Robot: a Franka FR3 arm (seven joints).
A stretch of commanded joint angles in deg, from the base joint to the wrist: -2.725, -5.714, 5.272, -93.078, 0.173, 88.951, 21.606; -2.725, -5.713, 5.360, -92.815, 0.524, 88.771, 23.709; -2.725, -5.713, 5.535, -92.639, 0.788, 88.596, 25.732; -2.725, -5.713, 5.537, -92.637, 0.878, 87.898, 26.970; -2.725, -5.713, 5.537, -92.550, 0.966, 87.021, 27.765; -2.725, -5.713, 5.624, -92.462, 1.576, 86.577, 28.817; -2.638, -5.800, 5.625, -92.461, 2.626, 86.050, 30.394; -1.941, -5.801, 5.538, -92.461, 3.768, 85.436, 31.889; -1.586, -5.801, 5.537, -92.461, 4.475, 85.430, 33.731; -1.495, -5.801, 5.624, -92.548, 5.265, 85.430, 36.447; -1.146, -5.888, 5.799, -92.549, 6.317, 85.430, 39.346; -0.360, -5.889, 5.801, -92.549, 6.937, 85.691, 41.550; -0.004, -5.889, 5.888, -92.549, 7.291, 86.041, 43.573; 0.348, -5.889, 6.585, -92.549, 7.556, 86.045, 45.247
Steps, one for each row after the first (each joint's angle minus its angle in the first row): 0.000, 0.001, 0.088, 0.263, 0.351, -0.180, 2.103; 0.000, 0.001, 0.263, 0.439, 0.615, -0.355, 4.126; 0.000, 0.001, 0.265, 0.441, 0.705, -1.053, 5.364; 0.000, 0.001, 0.265, 0.528, 0.793, -1.930, 6.159; 0.000, 0.001, 0.352, 0.616, 1.403, -2.374, 7.211; 0.087, -0.086, 0.353, 0.617, 2.453, -2.901, 8.788; 0.784, -0.087, 0.266, 0.617, 3.595, -3.515, 10.283; 1.139, -0.087, 0.265, 0.617, 4.302, -3.521, 12.125; 1.230, -0.087, 0.352, 0.530, 5.092, -3.521, 14.841; 1.579, -0.174, 0.527, 0.529, 6.144, -3.521, 17.740; 2.365, -0.175, 0.529, 0.529, 6.764, -3.260, 19.944; 2.721, -0.175, 0.616, 0.529, 7.118, -2.910, 21.967; 3.073, -0.175, 1.313, 0.529, 7.383, -2.906, 23.641
